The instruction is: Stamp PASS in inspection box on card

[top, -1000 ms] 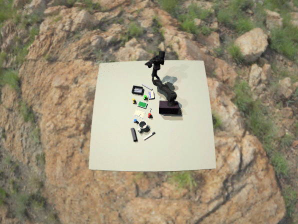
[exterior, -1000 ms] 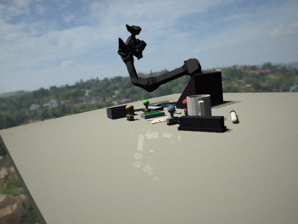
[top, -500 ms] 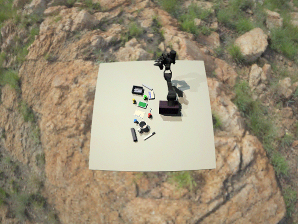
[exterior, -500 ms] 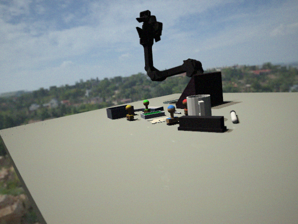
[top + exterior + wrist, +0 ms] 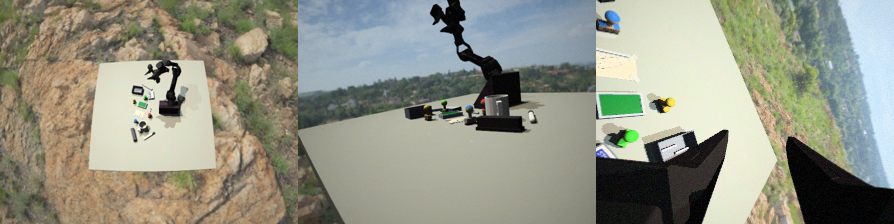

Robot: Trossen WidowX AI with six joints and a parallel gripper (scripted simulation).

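The green-knobbed stamp is 38 cm below my gripper tip, 3 cm to the left of it and 3 cm ahead of it. From my gripper tip the other things lie so: green ink pad 40 cm below, 10 cm to the left, 6 cm ahead; then yellow-knobbed stamp 38 cm below, 15 cm ahead, 6 cm to the left; then dark tray 39 cm below, 12 cm ahead, 7 cm to the right.
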